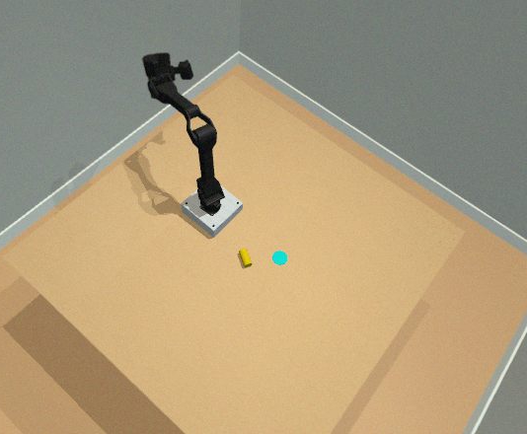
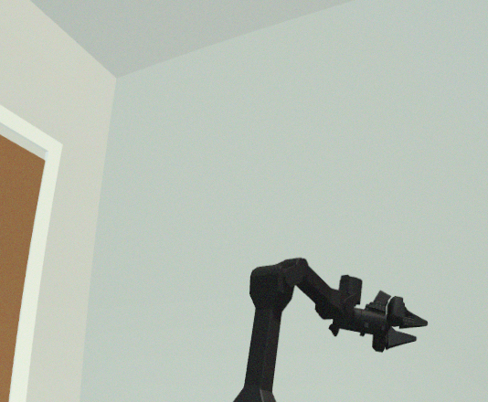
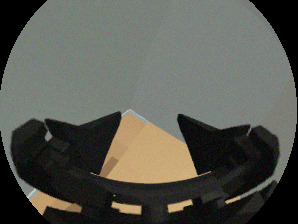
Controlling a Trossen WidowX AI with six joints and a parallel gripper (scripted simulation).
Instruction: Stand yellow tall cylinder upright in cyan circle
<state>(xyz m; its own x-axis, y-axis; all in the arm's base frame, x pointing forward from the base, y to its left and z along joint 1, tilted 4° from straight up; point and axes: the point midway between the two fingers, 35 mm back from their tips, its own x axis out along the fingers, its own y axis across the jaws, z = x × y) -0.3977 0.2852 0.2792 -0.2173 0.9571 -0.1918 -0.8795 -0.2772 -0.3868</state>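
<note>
Right now the yellow tall cylinder is 62 cm ahead of my gripper tip, 42 cm to the right of it and 32 cm below it. The rest, counted from my gripper tip: cyan circle 73 cm ahead, 34 cm below, 33 cm to the right.
</note>
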